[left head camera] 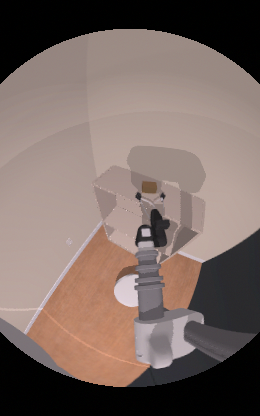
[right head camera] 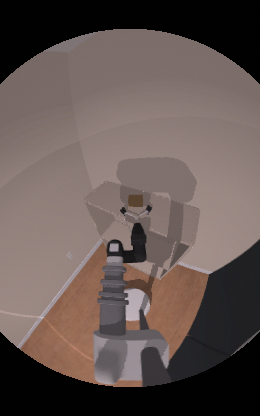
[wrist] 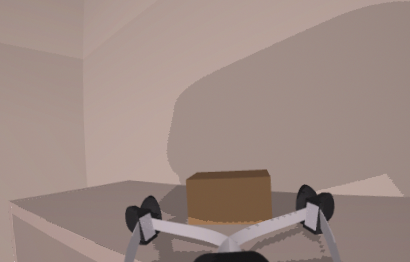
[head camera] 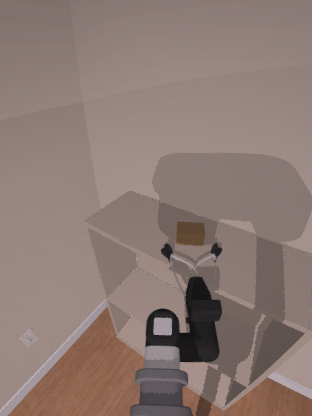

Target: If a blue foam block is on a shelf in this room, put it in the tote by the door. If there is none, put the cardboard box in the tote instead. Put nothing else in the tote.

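Frame: origin at the robot's base, x ahead, y left, z up, level; metres.
Where they show: gripper, fingertip midpoint: (left head camera: 149, 193) (right head camera: 135, 206) (wrist: 228, 207) (head camera: 190, 245); robot's base, origin of the base link: (left head camera: 131, 289) (right head camera: 131, 303).
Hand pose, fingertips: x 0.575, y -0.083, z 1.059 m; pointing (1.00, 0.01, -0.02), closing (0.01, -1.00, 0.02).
Note:
Things, the pixels of their top centre, and the offset from my fingertips. "pt": a spot on its surface instead. Level surfaces: height alone.
- brown cardboard box, middle of its top: (wrist: 229, 174) (head camera: 190, 227) (right head camera: 135, 197) (left head camera: 149, 183) dy -0.003, dx +0.058, dz +0.023 m
- shelf unit, surface spot: (wrist: 75, 206) pt dy +0.235, dx +0.113, dz -0.027 m
- wooden floor, its level: dz -1.086 m
A brown cardboard box (head camera: 190, 233) (left head camera: 149, 187) (right head camera: 135, 200) (wrist: 229, 199) sits on the top board of the shelf unit (head camera: 117, 212) (left head camera: 111, 176) (right head camera: 102, 192) (wrist: 75, 206). My gripper (head camera: 191, 251) (left head camera: 150, 196) (right head camera: 136, 210) (wrist: 228, 207) is open, with its two fingertips wide apart. It is on the near side of the box, over the top board, and the box shows beyond and between the fingertips in the wrist view. The arm hides part of the shelf unit's inside. A blue foam block and the tote do not show in these views.
The shelf unit stands near a room corner, with a wall (head camera: 240, 115) behind it and another wall (head camera: 40, 200) at the left. A white round object (left head camera: 127, 290) (right head camera: 136, 304) is low down near the arm, above the wooden floor (head camera: 65, 385).

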